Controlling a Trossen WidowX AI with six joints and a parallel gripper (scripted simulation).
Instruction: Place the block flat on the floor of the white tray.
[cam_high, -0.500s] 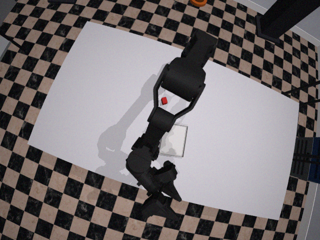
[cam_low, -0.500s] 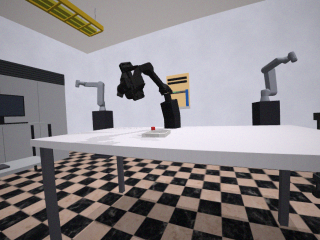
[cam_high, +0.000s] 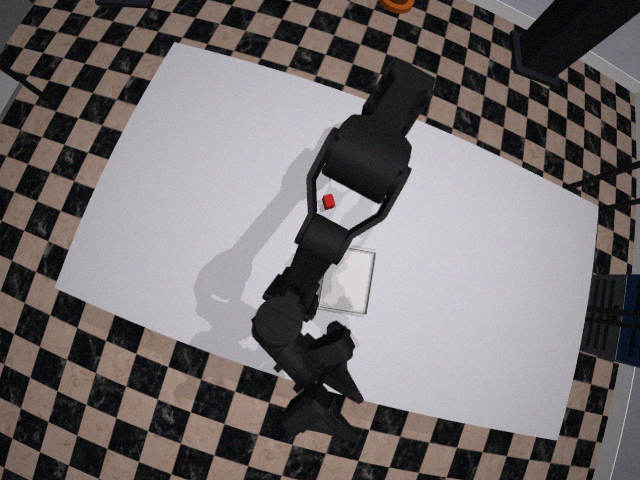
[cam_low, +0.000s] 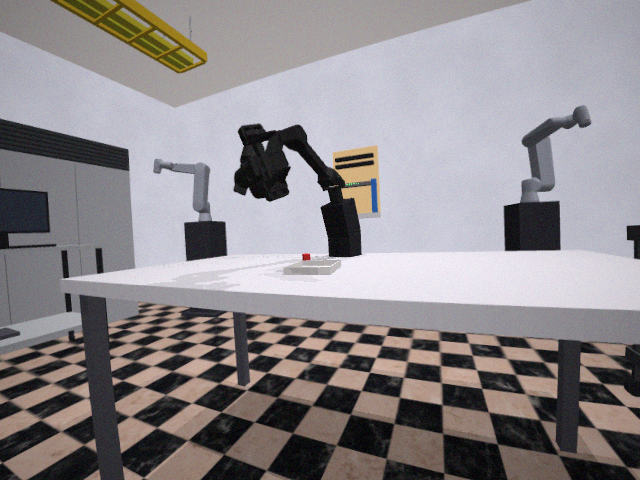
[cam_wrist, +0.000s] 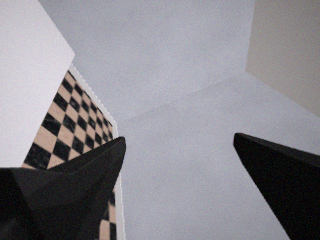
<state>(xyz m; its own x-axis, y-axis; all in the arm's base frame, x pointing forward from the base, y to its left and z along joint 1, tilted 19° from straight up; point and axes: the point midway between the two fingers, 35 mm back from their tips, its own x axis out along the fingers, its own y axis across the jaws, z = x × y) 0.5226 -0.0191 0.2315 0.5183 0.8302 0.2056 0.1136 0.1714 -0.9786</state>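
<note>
Right now the red block is 380 mm behind my hand, 50 mm to the right of it and 280 mm below it. Also, from my hand: white tray 180 mm behind, 40 mm to the left, 290 mm below.
</note>
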